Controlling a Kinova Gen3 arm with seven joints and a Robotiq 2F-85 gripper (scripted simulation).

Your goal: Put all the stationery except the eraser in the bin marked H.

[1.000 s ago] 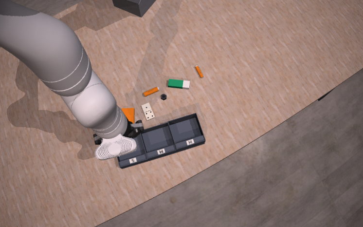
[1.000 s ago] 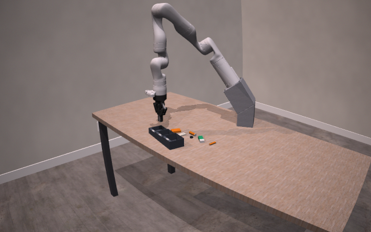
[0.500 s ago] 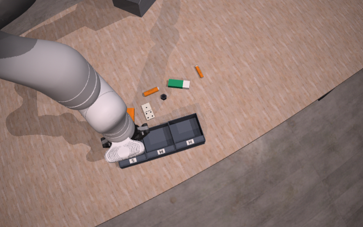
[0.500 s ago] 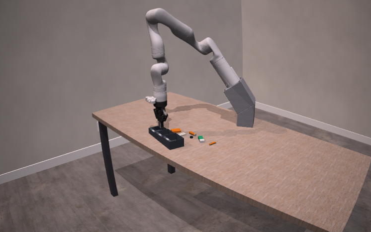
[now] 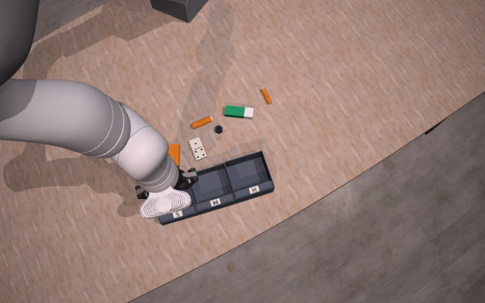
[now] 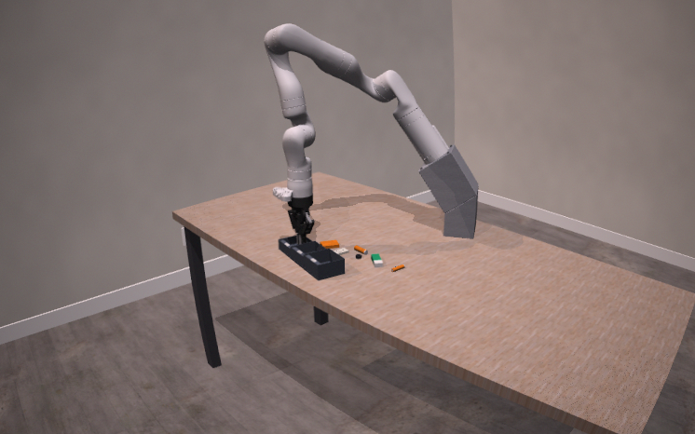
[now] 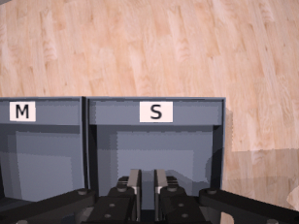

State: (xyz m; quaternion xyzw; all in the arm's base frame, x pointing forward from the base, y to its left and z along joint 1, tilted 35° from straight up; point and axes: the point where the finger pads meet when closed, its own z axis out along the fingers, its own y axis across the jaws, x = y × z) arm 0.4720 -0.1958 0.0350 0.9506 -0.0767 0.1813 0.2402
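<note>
Right now the bin marked H is 70 mm to the left of my hand, 40 mm ahead of it and 10 mm below it. From my hand the other things lie so: orange marker: 140 mm to the left, 110 mm behind, 30 mm below; then orange notepad: 80 mm behind, 40 mm to the left, 30 mm below; then domino: 90 mm to the left, 60 mm behind, 30 mm below.
</note>
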